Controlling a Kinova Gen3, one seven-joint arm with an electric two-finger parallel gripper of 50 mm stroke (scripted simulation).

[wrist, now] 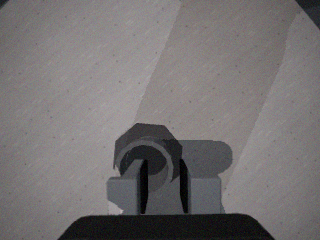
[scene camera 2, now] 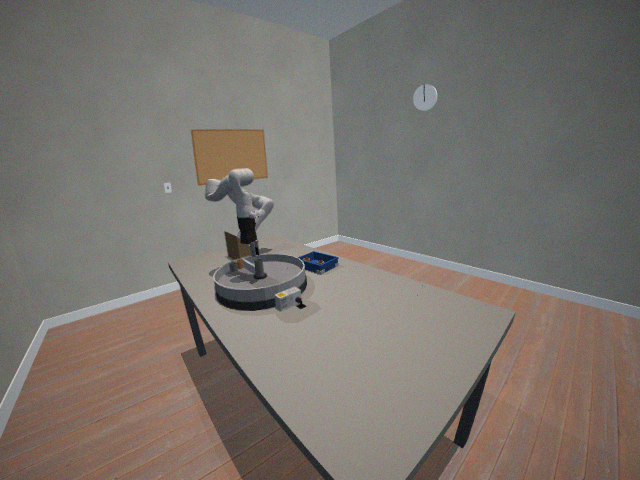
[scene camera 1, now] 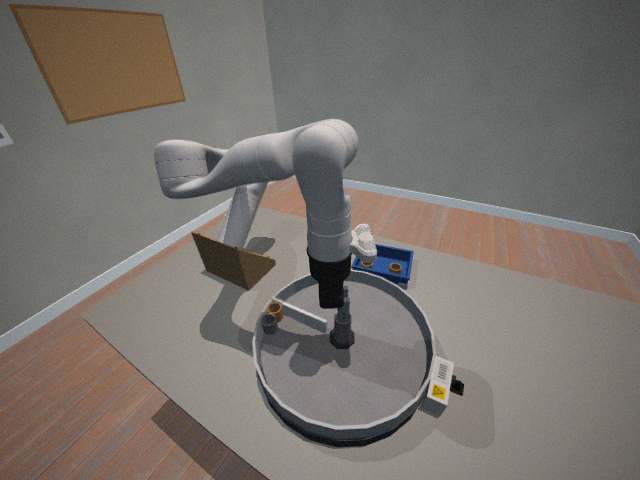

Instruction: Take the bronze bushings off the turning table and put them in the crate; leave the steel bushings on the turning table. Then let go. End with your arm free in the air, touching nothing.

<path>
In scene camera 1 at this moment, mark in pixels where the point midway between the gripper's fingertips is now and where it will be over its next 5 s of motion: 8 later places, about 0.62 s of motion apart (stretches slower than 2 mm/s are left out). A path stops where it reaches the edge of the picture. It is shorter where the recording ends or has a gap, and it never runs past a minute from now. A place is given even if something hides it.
The gripper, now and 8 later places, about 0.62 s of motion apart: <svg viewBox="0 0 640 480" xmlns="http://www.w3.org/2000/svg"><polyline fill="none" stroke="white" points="342,314 320,308 299,303 282,299 274,299 276,303 276,308 277,310 277,312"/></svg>
</path>
